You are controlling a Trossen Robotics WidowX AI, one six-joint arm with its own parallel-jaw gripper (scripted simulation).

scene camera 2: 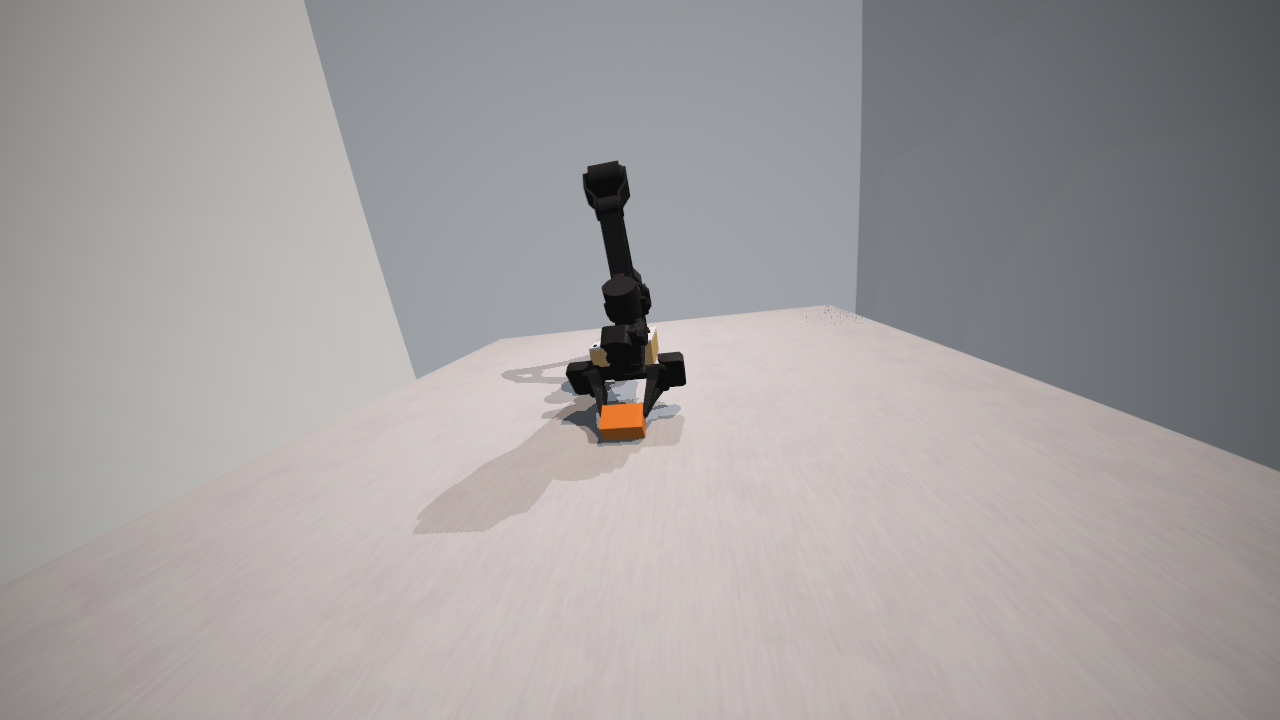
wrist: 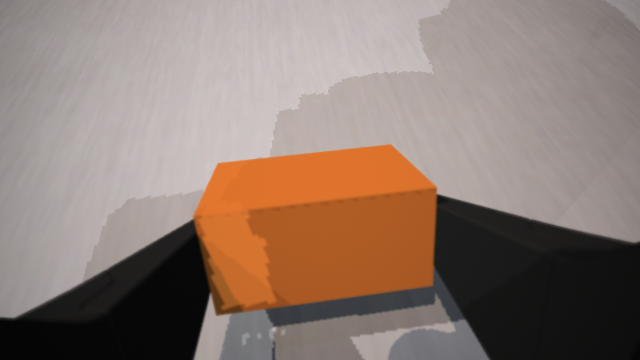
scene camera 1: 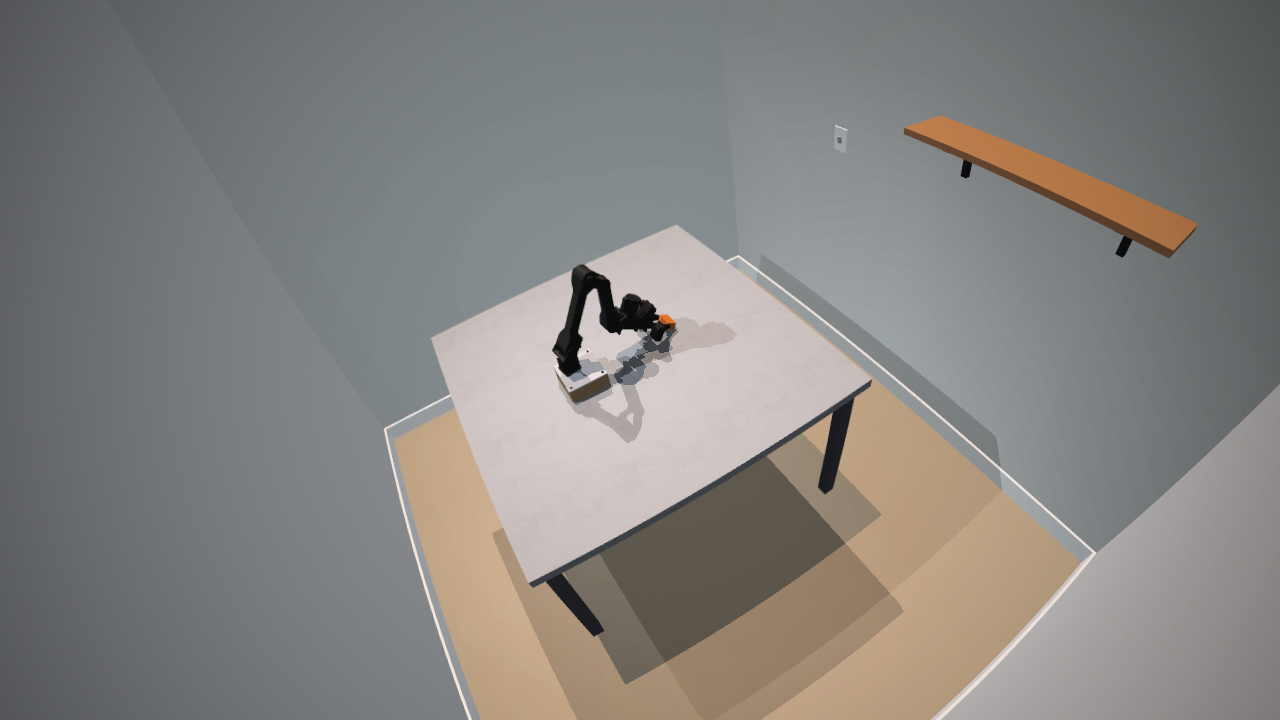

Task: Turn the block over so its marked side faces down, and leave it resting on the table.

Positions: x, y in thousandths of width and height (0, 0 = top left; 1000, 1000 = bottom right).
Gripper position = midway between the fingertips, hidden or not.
Note:
I see my gripper (scene camera 2: 487, 580) and an orange block (scene camera 2: 487, 585).
The orange block shows as well in the wrist view (wrist: 438, 643). My gripper shows as well in the wrist view (wrist: 495, 612) and in scene camera 1 (scene camera 1: 520, 447).

